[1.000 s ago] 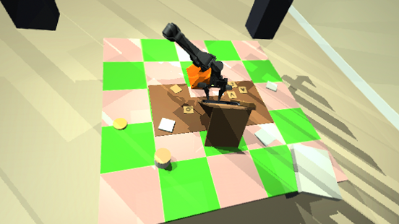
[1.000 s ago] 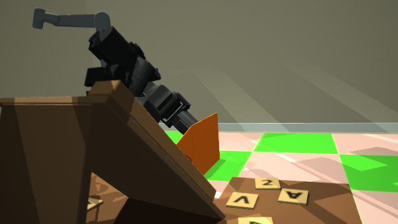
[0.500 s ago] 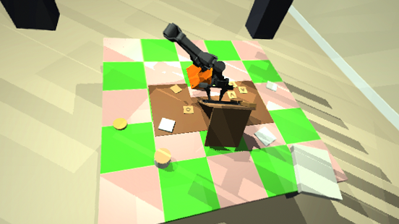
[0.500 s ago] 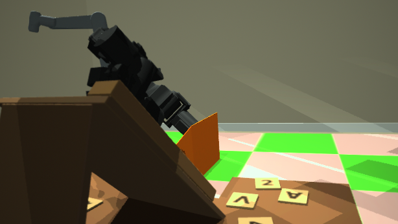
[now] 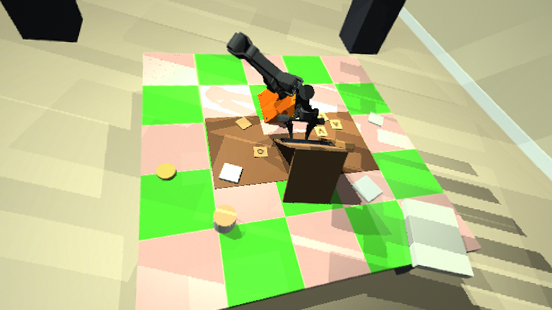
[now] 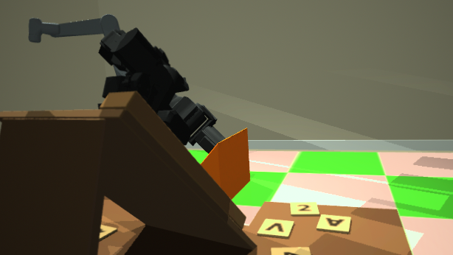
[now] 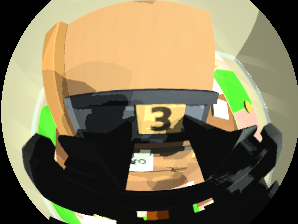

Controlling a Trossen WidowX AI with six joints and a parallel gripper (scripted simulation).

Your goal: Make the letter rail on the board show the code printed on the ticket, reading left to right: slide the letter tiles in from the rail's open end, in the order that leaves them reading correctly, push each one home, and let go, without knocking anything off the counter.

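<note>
The ticket is 6 cm behind my gripper tip, 6 cm to the left of it and 8 cm below it. The rest, counted from my gripper tip: tan tile right at my gripper tip; white slab 42 cm ahead, 50 cm to the left, 14 cm below.
</note>
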